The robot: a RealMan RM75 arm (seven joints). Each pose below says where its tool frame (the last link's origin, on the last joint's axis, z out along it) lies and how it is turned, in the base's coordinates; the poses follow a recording.
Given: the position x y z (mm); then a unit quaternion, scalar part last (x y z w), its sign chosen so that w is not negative.
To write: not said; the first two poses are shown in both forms.
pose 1, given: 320.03, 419.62, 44.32, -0.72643, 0.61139, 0.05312, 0.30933
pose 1, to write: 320.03, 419.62, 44.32, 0.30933, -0.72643, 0.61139, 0.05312
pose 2, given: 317.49, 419.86, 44.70, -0.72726, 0.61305, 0.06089, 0.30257
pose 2, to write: 317.49, 419.86, 44.70, 0.30257, -0.72726, 0.61305, 0.06089
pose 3, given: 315.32, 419.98, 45.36, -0.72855, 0.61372, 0.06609, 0.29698
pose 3, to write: 315.32, 419.98, 45.36, 0.29698, -0.72855, 0.61372, 0.06609
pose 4, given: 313.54, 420.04, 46.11, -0.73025, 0.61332, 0.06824, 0.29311
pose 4, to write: 313.54, 420.04, 46.11, 0.29311, -0.73025, 0.61332, 0.06824
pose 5, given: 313.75, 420.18, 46.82, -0.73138, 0.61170, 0.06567, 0.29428
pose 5, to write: 313.75, 420.18, 46.82, 0.29428, -0.73138, 0.61170, 0.06567
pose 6, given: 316.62, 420.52, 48.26, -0.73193, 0.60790, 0.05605, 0.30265
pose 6, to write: 316.62, 420.52, 48.26, 0.30265, -0.73193, 0.60790, 0.05605
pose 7, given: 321.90, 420.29, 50.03, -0.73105, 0.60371, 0.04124, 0.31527
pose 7, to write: 321.90, 420.29, 50.03, 0.31527, -0.73105, 0.60371, 0.04124
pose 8, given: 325.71, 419.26, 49.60, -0.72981, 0.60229, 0.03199, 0.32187
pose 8, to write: 325.71, 419.26, 49.60, 0.32187, -0.72981, 0.60229, 0.03199
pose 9, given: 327.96, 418.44, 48.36, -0.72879, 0.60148, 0.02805, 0.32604
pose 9, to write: 327.96, 418.44, 48.36, 0.32604, -0.72879, 0.60148, 0.02805
